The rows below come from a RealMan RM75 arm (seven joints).
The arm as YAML. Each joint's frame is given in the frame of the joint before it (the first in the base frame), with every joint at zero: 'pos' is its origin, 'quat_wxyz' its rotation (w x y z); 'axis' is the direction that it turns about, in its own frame. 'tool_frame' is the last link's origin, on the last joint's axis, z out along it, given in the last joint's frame.
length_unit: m
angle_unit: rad
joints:
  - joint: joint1
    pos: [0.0, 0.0, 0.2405]
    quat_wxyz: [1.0, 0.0, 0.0, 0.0]
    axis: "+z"
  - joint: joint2
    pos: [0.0, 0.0, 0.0]
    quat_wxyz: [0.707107, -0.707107, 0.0, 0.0]
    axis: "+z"
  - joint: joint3
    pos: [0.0, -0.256, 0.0]
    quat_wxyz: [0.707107, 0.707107, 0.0, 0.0]
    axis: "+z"
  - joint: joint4
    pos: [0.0, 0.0, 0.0]
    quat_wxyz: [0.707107, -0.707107, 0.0, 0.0]
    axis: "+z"
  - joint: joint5
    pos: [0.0, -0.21, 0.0]
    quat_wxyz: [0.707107, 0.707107, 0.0, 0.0]
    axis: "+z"
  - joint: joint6
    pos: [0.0, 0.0, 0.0]
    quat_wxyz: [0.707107, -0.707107, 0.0, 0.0]
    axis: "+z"
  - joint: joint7
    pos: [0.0, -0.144, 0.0]
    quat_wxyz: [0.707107, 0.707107, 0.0, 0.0]
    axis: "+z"
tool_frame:
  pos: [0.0, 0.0, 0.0]
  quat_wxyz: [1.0, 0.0, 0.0, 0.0]
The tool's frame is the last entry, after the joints.
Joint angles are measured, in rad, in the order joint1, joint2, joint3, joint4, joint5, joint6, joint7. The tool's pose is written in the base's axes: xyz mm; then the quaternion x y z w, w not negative. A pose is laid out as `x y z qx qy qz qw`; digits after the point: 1 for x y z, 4 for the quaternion.
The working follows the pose.
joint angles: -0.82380 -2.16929 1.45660 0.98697 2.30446 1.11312 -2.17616
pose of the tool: -100.6 388.8 -91.1 -0.9813 -0.1358 0.0239 0.1340
Where each joint sits with the arm in this pose, in the base's axes (m; each line is computed from the numbers above, not from the rounded line before):
joint1: 0.0000 0.0000 0.2405
joint2: 0.0000 0.0000 0.2405
joint3: -0.1437 0.1552 0.0963
joint4: -0.1437 0.1552 0.0963
joint5: -0.0886 0.3519 0.0475
joint6: -0.0886 0.3519 0.0475
joint7: -0.1006 0.3888 -0.0911
the tool: -0.1006 0.3888 -0.0911

